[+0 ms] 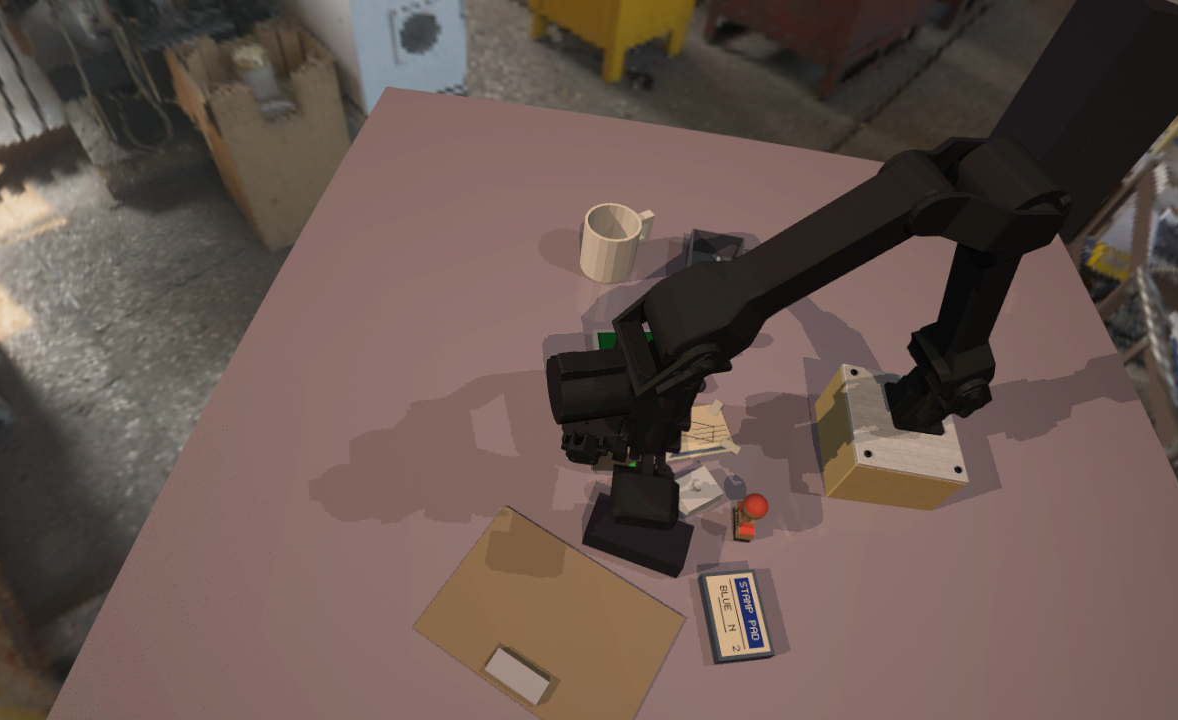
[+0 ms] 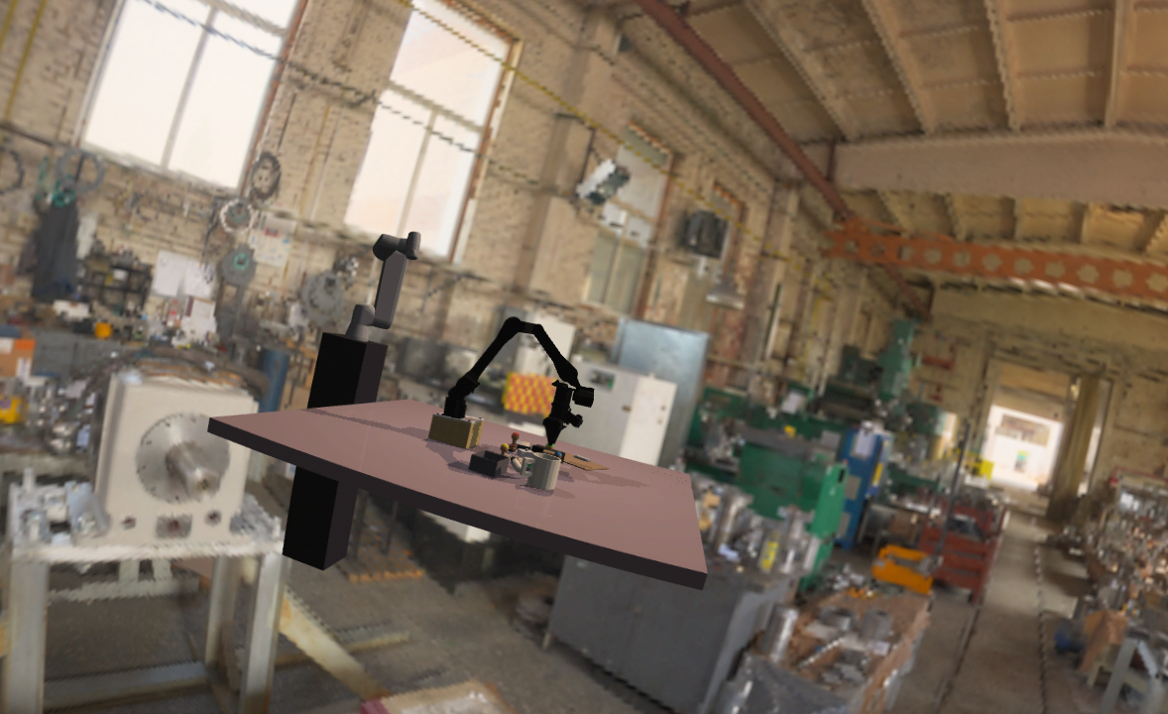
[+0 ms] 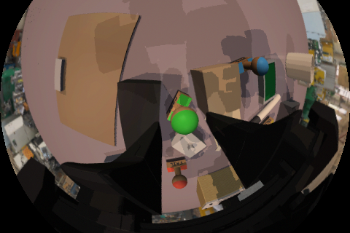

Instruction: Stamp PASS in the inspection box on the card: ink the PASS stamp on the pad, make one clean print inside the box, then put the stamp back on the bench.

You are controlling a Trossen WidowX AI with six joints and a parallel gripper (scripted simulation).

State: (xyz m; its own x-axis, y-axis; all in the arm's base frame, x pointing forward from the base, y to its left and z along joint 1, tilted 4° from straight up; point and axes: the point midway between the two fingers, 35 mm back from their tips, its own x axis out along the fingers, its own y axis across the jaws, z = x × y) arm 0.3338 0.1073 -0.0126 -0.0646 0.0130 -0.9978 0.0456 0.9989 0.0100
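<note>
The green-knobbed PASS stamp is 4 cm below my gripper tip. The rest, counted from my gripper tip: brown box (1 cm ahead, 6 cm to the right, 4 cm below); then blue-knobbed stamp (4 cm ahead, 12 cm to the right, 4 cm below); then black square pad (1 cm behind, 5 cm to the left, 4 cm below).
</note>
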